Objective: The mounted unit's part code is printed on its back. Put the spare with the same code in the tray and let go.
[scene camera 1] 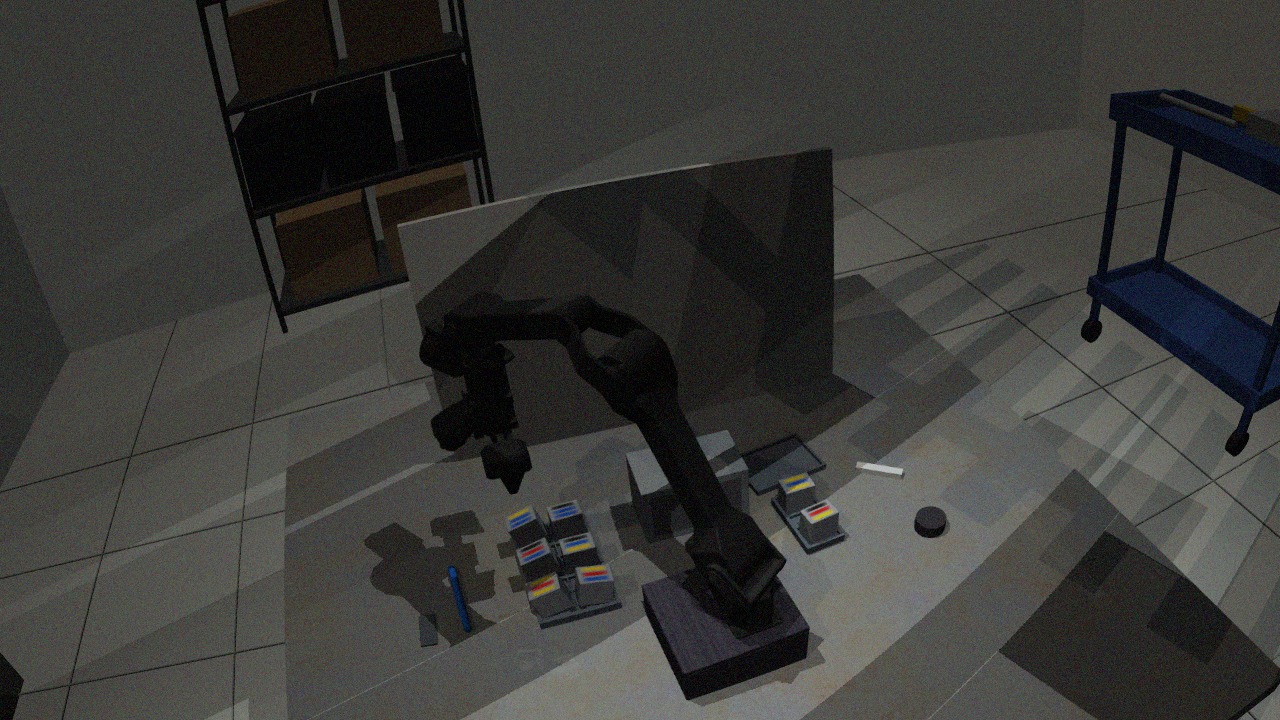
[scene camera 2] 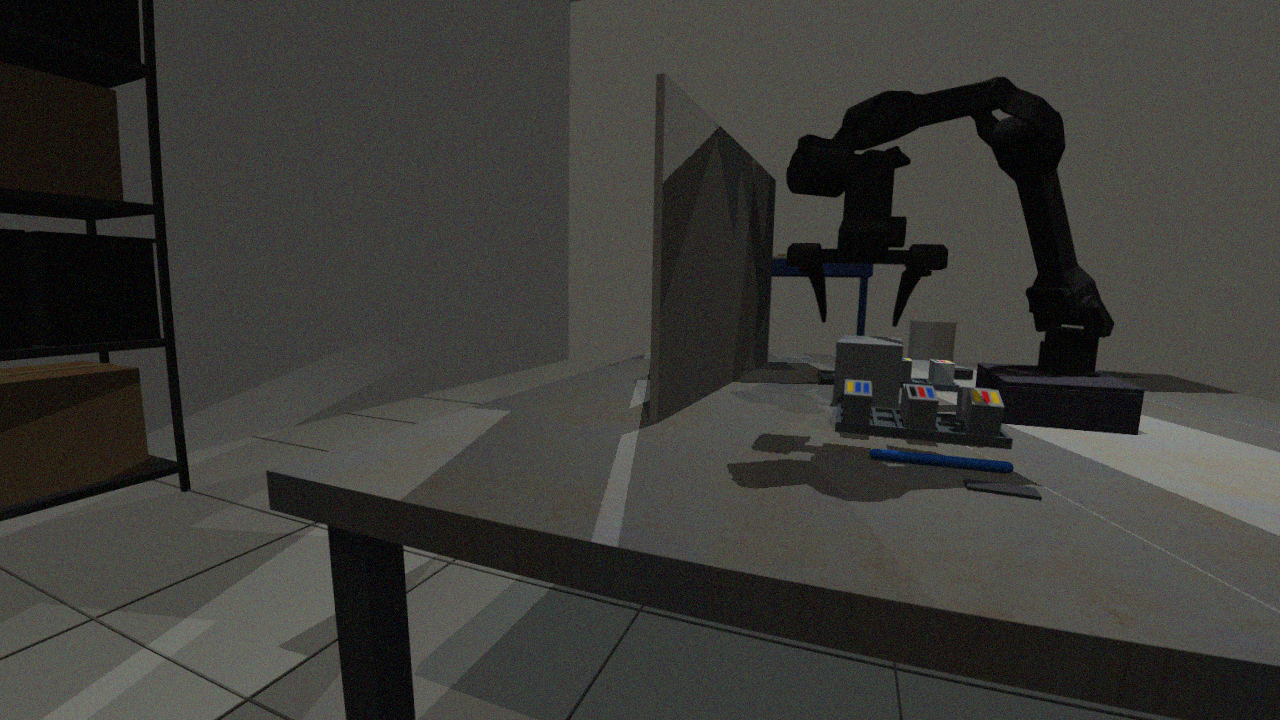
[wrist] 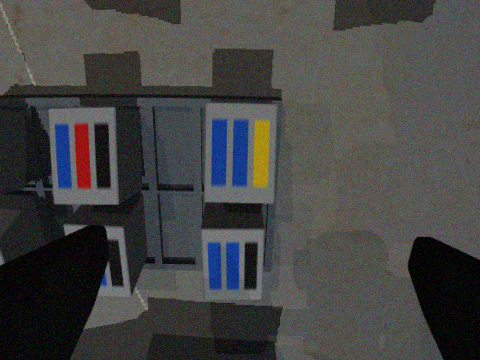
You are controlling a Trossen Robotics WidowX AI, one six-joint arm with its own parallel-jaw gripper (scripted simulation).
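The gripper is open and holds nothing, and it is visible in scene camera 1 and in the wrist view too. The scene also has a grey box, a dark rack, a tall panel, a dark tray, a blue pen and a black puck.
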